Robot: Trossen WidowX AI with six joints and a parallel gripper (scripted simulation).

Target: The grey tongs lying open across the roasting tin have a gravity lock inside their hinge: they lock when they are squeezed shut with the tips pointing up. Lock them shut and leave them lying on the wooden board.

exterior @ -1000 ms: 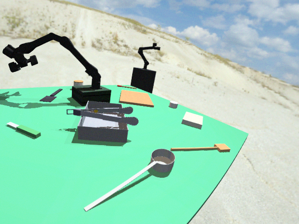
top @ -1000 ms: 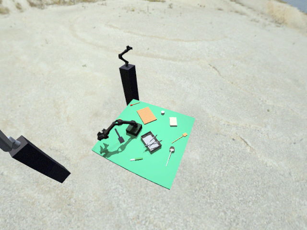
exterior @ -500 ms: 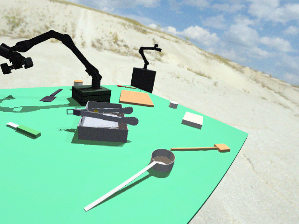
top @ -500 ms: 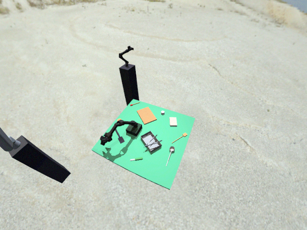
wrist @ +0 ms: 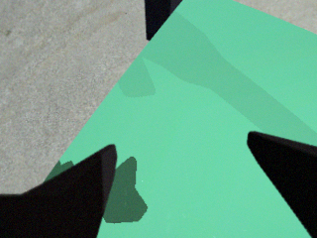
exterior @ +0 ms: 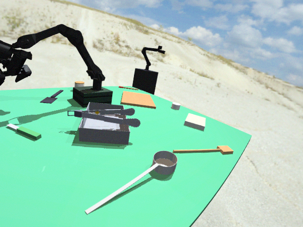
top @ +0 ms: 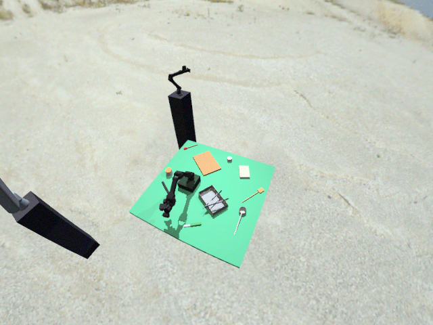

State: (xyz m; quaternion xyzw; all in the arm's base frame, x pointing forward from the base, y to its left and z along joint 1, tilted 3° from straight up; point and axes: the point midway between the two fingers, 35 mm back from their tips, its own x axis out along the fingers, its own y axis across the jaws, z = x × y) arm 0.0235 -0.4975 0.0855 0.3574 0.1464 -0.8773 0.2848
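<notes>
My gripper tip is 370 mm to the right of the yellow mark, 340 mm short of it and 60 mm above it. The rest, counted from my gripper tip: green-handled knife: 290 mm ahead, 120 mm below, 70 mm to the left; then grey roasting tin: 420 mm to the left, 340 mm ahead, 100 mm below; then black spatula: 260 mm to the left, 170 mm behind, 130 mm below.
</notes>
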